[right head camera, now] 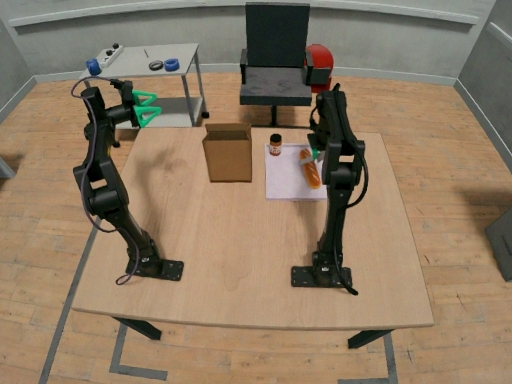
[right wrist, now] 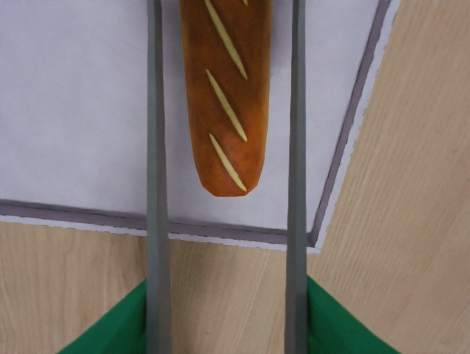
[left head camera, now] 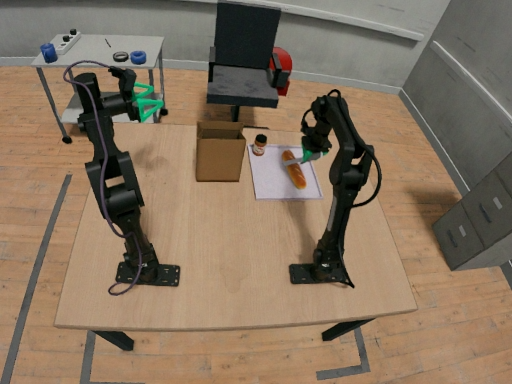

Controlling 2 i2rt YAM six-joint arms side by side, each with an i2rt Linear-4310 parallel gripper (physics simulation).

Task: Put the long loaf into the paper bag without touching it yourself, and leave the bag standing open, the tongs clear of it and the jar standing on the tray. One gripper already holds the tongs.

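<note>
The long loaf (left head camera: 296,174) (right head camera: 312,175) (right wrist: 225,120) lies on the pale tray (left head camera: 267,182) (right head camera: 280,182) (right wrist: 75,125). My right gripper (left head camera: 307,156) (right head camera: 314,153) (right wrist: 227,291) is shut on the grey tongs (left head camera: 294,161) (right head camera: 306,161) (right wrist: 156,125). In the right wrist view the tong arms are apart, one on each side of the loaf, with gaps; their tips are out of view. The brown paper bag (left head camera: 218,159) (right head camera: 230,160) stands upright and open. The jar (left head camera: 259,146) (right head camera: 275,146) stands upright on the tray's back left. My left gripper (left head camera: 156,96) (right head camera: 158,103) is open and empty, high at the back left.
The bag stands left of the tray on the wooden table (left head camera: 200,240) (right head camera: 210,240). Behind the table are an office chair (left head camera: 242,82) (right head camera: 276,82) and, at the back left, a side table (left head camera: 95,47) (right head camera: 140,55) with small items.
</note>
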